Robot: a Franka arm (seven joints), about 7 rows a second.
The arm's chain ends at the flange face. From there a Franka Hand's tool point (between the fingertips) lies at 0.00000 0.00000 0.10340 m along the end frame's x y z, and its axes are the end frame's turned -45 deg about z.
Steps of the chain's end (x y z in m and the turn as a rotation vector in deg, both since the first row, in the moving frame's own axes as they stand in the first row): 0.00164 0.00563 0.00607 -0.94 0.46 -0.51; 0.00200 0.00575 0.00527 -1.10 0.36 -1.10; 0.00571 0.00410 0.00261 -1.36 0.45 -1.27; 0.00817 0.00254 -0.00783 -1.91 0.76 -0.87; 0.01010 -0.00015 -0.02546 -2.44 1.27 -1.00; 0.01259 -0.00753 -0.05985 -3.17 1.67 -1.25
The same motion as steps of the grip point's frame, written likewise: -0.00343 0.00693 0.00605 -0.99 -0.34 -0.51; -0.00358 0.00735 0.00525 -1.03 -0.52 -1.10; 0.00000 0.00926 0.00258 -1.28 -0.64 -1.27; 0.00254 0.01099 -0.00790 -1.89 -0.81 -0.87; 0.00580 0.01178 -0.02558 -2.62 -0.83 -1.00; 0.01238 0.00977 -0.06005 -3.42 -1.06 -1.25
